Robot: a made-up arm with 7 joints.
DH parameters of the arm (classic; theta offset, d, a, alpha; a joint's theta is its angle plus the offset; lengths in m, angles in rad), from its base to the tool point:
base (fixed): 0.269 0 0.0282 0
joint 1: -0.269 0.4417 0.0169 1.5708
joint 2: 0 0.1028 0.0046 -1.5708
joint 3: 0 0.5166 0.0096 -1.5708
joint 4: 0 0.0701 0.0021 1.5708
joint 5: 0 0.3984 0.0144 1.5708
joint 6: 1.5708 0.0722 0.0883 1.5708
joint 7: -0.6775 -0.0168 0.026 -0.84
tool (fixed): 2.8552 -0.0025 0 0
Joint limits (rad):
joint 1: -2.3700..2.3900
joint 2: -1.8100..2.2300
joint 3: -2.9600..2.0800
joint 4: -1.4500..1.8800
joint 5: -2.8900..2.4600
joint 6: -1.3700..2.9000
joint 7: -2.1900..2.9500
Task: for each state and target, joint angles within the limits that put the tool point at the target. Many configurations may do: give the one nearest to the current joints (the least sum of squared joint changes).
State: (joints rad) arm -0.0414 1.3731 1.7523 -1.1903 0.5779 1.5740 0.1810
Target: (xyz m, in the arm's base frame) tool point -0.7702 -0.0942 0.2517
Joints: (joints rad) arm -0.4159 1.8780 1.5526 -0.8771 0.6286 1.5396 0.1650
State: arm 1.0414 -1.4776 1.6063 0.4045 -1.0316 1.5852 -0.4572
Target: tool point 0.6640 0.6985 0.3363
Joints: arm 0.9127 -1.8061 1.6343 0.2606 -0.9884 1.4355 -0.4398
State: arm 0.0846 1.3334 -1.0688 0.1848 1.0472 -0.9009 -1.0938
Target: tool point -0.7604 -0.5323 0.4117
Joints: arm 0.2680 1.8364 -1.1542 0.4329 0.9846 -1.0379 -1.1473
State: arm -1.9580 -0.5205 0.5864 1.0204 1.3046 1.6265 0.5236
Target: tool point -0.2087 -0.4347 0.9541
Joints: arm -2.1594 -0.2664 0.5417 1.1565 1.3295 1.7470 0.5307
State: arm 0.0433 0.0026 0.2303 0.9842 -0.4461 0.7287 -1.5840
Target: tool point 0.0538 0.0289 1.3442
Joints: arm 0.0527 0.2881 0.2867 0.8189 -0.4678 0.7375 -1.5770
